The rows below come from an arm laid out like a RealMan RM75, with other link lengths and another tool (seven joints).
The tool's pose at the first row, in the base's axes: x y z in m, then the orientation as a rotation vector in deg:
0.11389 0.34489 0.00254 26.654 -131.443 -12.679
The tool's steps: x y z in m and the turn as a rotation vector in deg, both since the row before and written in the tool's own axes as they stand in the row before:
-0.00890 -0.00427 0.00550 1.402 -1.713 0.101
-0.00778 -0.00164 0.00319 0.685 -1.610 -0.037
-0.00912 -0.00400 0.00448 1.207 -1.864 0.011
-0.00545 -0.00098 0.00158 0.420 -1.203 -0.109
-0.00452 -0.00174 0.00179 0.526 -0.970 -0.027
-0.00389 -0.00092 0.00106 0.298 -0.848 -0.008
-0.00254 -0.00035 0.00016 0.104 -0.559 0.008
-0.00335 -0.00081 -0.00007 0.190 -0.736 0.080
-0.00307 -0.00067 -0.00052 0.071 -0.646 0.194
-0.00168 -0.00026 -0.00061 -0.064 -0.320 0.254
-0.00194 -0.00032 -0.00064 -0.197 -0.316 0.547
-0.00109 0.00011 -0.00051 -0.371 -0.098 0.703
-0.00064 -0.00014 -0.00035 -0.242 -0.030 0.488
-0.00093 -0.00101 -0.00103 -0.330 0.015 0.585
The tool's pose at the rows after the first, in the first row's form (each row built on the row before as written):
0.11669 0.34458 -0.00840 27.232 -133.422 -11.502
0.12004 0.34615 -0.01613 27.618 -135.124 -11.177
0.12434 0.34609 -0.02617 28.201 -137.186 -10.279
0.12742 0.34733 -0.03087 28.552 -138.419 -10.171
0.13004 0.34752 -0.03531 28.846 -139.463 -9.830
0.13249 0.34822 -0.03857 29.012 -140.347 -9.719
0.13436 0.34891 -0.04019 29.065 -140.914 -9.752
0.13713 0.34949 -0.04216 29.071 -141.686 -9.702
0.13994 0.35008 -0.04354 28.880 -142.371 -9.726
0.14164 0.35049 -0.04399 28.546 -142.723 -9.798
0.14358 0.35094 -0.04456 27.787 -143.104 -9.918
0.14467 0.35145 -0.04469 26.753 -143.264 -10.131
0.14540 0.35155 -0.04477 26.041 -143.338 -10.249
0.14699 0.35091 -0.04464 25.170 -143.365 -10.426

